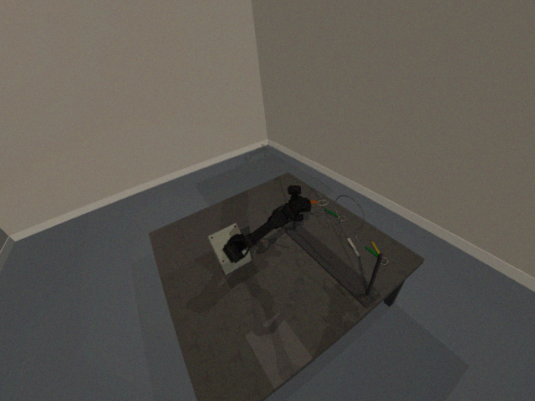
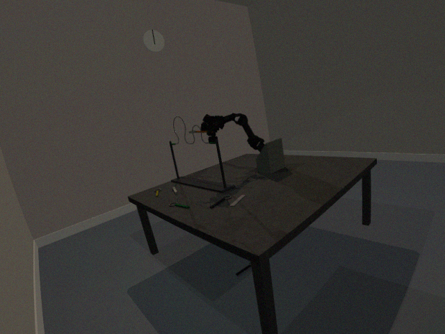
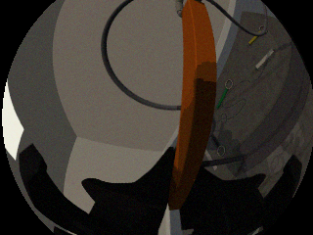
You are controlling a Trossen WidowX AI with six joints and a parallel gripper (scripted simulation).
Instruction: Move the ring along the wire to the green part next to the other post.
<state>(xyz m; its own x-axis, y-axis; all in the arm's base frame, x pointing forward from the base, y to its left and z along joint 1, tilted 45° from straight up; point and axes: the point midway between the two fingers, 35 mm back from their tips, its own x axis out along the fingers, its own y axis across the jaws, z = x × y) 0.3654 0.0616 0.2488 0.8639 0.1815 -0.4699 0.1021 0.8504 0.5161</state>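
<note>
Now: gripper tip 90 mm to the left of the ring with orange handle and 20 mm below it. Round my gripper tip: green-handled ring (350 mm below, 340 mm ahead, 50 mm to the left); black-handled ring (350 mm below, 250 mm to the left, 170 mm ahead); white piece (350 mm below, 220 mm to the right, 210 mm ahead).
</note>
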